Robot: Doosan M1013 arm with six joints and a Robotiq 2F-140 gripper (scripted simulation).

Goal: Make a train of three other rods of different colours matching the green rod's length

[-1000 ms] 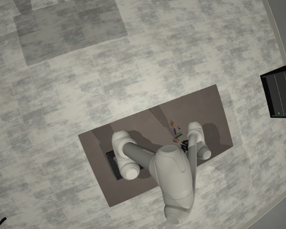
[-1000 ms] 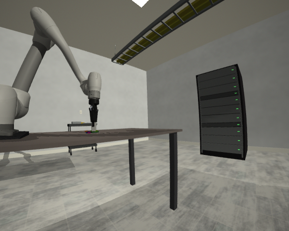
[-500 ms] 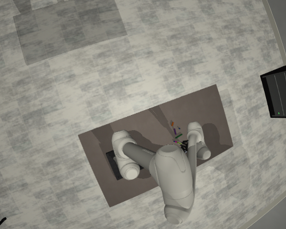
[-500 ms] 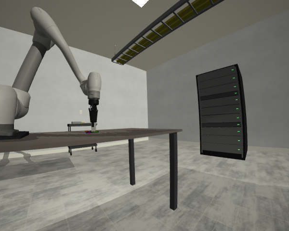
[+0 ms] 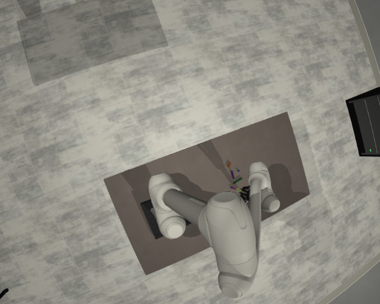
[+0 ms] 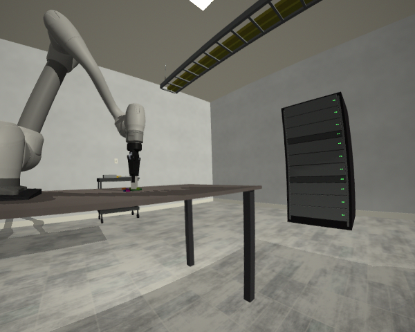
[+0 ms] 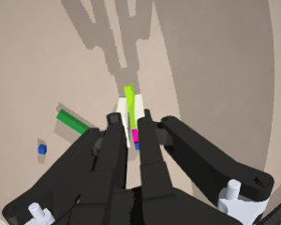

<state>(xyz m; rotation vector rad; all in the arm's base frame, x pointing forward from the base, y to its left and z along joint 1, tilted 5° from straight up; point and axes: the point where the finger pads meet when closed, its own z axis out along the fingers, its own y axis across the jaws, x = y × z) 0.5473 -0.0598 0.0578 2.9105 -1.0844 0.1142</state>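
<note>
My hand is 3 cm above the lime rod. Also, from my hand: magenta rod (3 cm behind, 2 cm to the left, 4 cm below); purple rod (12 cm to the left, 4 cm below); green rod (2 cm ahead, 6 cm to the left, 4 cm below).
</note>
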